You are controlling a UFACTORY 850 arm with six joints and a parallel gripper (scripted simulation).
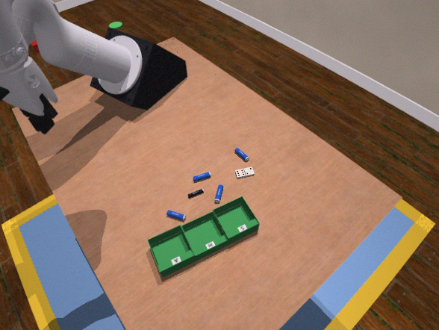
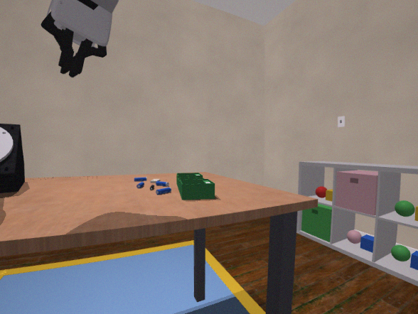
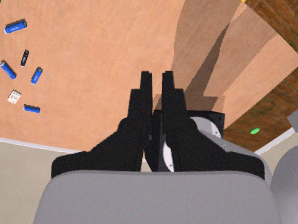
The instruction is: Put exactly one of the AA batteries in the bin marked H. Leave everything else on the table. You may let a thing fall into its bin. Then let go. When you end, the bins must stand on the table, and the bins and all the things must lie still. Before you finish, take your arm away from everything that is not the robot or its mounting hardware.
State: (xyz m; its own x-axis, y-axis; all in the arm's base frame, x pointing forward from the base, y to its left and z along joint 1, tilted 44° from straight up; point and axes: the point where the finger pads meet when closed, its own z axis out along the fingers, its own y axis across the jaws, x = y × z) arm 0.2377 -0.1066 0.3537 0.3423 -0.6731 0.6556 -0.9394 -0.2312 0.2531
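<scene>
The green three-compartment bin lies 320 mm ahead of my hand, 260 mm below it and 110 mm to the left of it. Round my hand: blue battery 270 mm below, 220 mm ahead, 110 mm to the left; then white domino 330 mm to the left, 280 mm below, 270 mm ahead; then thin black battery 280 mm below, 210 mm ahead, 190 mm to the left.
</scene>
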